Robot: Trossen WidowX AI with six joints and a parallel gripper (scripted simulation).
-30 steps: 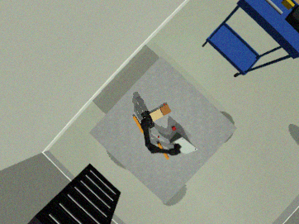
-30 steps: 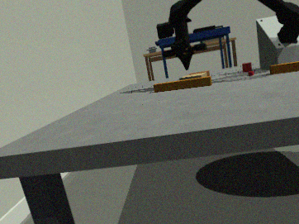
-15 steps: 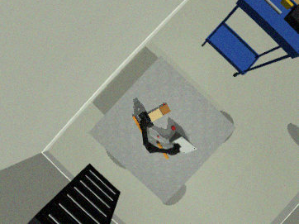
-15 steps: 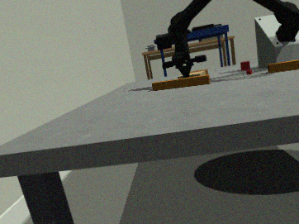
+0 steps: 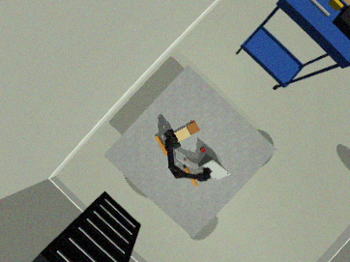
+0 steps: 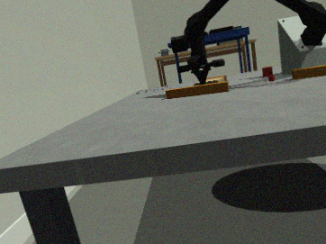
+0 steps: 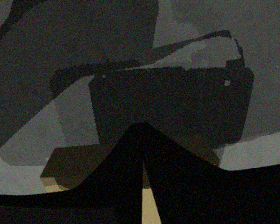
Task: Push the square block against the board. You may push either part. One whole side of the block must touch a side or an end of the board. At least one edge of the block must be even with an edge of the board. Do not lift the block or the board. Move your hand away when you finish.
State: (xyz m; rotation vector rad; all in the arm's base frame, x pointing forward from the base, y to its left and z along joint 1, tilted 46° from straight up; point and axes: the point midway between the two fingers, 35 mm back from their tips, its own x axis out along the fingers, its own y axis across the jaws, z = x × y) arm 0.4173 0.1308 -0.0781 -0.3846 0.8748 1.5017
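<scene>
Right now the square tan block is 210 mm to the right of my gripper tip and 60 mm behind it. Round my gripper tip: small red cube 290 mm behind, 140 mm to the right, 10 mm above.
</scene>
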